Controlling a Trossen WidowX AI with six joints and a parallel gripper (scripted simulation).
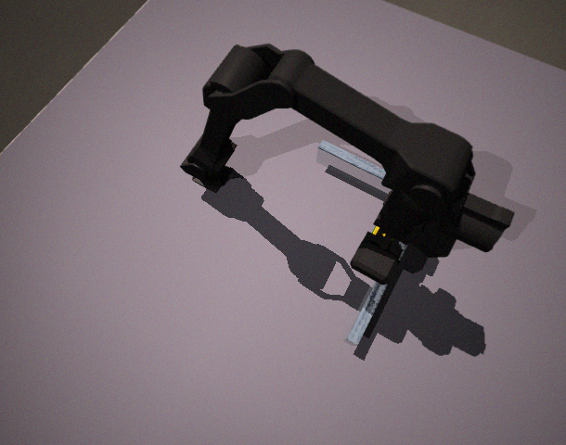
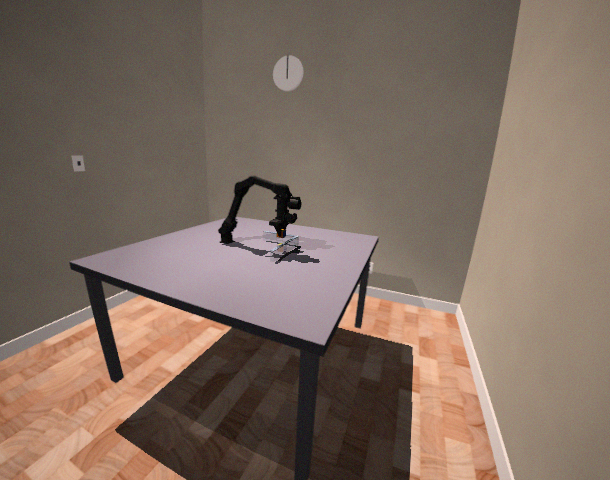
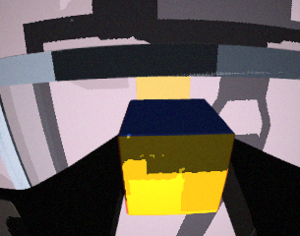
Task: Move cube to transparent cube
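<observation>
The grey bar is 80 mm below my hand, 40 mm ahead of it and 20 mm to the right of it. The rest, counted from my hand: transparent cube (110 mm below, 10 mm ahead).
</observation>
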